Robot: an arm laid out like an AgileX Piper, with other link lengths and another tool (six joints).
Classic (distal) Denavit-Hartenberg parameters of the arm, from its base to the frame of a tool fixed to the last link. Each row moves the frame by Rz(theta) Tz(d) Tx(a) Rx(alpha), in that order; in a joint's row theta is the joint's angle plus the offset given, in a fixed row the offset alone. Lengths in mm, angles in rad.
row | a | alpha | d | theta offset
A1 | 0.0 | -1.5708 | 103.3 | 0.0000
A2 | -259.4 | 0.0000 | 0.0 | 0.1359
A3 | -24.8 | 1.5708 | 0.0 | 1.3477
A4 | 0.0 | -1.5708 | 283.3 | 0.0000
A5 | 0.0 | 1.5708 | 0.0 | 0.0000
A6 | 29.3 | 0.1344 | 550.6 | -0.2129
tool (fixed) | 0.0 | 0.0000 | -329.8 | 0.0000
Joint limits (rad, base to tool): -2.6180..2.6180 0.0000..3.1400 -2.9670..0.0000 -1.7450..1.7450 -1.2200..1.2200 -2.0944..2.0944
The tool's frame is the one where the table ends.
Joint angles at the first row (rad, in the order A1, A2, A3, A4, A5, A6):
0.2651 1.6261 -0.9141 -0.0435 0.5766 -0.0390
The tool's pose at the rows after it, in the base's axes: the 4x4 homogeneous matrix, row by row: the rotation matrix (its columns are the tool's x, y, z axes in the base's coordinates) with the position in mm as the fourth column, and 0 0 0 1 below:
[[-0.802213, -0.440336, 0.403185, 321.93], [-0.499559, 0.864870, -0.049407, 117.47], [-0.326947, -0.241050, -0.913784, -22.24], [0, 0, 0, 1]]
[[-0.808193, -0.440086, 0.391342, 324.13], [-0.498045, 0.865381, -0.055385, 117.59], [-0.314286, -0.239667, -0.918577, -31.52], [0, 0, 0, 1]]
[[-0.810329, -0.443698, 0.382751, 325.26], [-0.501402, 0.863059, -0.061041, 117.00], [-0.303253, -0.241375, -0.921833, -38.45], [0, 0, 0, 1]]
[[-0.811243, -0.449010, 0.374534, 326.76], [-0.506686, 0.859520, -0.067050, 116.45], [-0.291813, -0.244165, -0.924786, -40.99], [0, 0, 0, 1]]
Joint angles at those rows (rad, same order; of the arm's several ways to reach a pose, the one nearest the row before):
0.2651 1.6749 -0.9326 -0.0462 0.5626 -0.0236
0.2650 1.7116 -0.9430 -0.0521 0.5499 -0.0151
0.2650 1.7379 -0.9501 -0.0593 0.5418 -0.0115
0.2655 1.7554 -0.9648 -0.0662 0.5500 -0.0105

